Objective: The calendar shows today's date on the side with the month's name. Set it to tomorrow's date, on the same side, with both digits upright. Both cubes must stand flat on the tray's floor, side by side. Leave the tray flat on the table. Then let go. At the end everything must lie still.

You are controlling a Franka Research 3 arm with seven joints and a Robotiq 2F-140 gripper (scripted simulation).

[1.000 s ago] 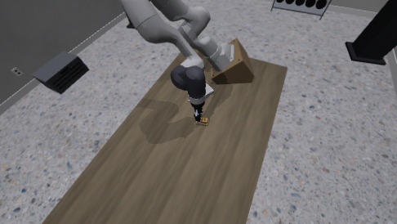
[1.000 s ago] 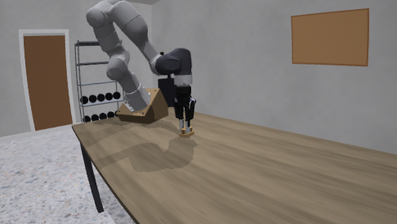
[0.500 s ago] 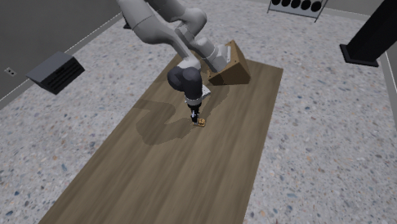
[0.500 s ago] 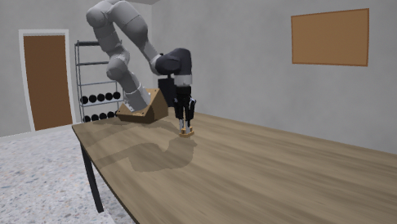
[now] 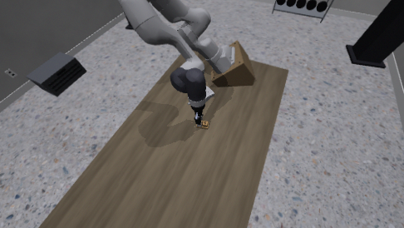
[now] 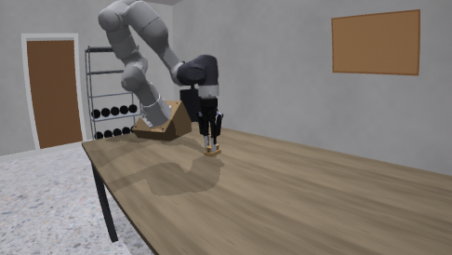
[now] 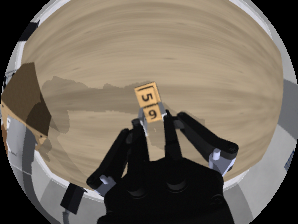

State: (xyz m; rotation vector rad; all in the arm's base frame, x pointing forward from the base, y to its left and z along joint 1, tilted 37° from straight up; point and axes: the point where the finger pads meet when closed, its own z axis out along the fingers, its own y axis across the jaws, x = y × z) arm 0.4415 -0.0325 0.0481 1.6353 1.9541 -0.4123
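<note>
Now: the cube 3 cm below my hand. Round my hand: tray: 2 cm to the left, 4 cm below.
</note>
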